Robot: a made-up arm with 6 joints. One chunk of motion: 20 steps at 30 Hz.
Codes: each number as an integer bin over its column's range. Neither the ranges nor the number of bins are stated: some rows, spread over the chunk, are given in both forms.
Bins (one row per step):
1: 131 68 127 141 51 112
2: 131 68 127 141 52 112
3: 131 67 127 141 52 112
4: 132 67 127 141 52 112
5: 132 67 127 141 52 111
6: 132 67 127 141 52 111
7: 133 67 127 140 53 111
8: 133 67 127 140 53 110
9: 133 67 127 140 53 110
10: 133 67 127 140 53 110
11: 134 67 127 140 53 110
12: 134 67 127 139 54 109
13: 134 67 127 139 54 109
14: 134 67 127 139 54 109
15: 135 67 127 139 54 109
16: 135 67 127 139 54 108
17: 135 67 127 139 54 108
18: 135 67 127 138 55 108
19: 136 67 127 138 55 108
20: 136 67 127 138 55 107
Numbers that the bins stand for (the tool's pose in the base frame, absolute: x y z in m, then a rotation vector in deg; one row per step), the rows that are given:
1: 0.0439 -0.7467 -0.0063 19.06 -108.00 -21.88
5: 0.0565 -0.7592 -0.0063 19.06 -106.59 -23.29
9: 0.0690 -0.7592 -0.0063 17.65 -105.18 -24.71
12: 0.0816 -0.7592 -0.0063 16.24 -103.76 -26.12
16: 0.0941 -0.7592 -0.0063 16.24 -103.76 -27.53
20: 0.1067 -0.7592 -0.0063 14.82 -102.35 -28.94
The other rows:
2: 0.0439 -0.7467 -0.0063 19.06 -106.59 -21.88
3: 0.0439 -0.7592 -0.0063 19.06 -106.59 -21.88
4: 0.0565 -0.7592 -0.0063 19.06 -106.59 -21.88
6: 0.0565 -0.7592 -0.0063 19.06 -106.59 -23.29
7: 0.0690 -0.7592 -0.0063 17.65 -105.18 -23.29
8: 0.0690 -0.7592 -0.0063 17.65 -105.18 -24.71
10: 0.0690 -0.7592 -0.0063 17.65 -105.18 -24.71
11: 0.0816 -0.7592 -0.0063 17.65 -105.18 -24.71
13: 0.0816 -0.7592 -0.0063 16.24 -103.76 -26.12
14: 0.0816 -0.7592 -0.0063 16.24 -103.76 -26.12
15: 0.0941 -0.7592 -0.0063 16.24 -103.76 -26.12
17: 0.0941 -0.7592 -0.0063 16.24 -103.76 -27.53
18: 0.0941 -0.7592 -0.0063 14.82 -102.35 -27.53
19: 0.1067 -0.7592 -0.0063 14.82 -102.35 -27.53

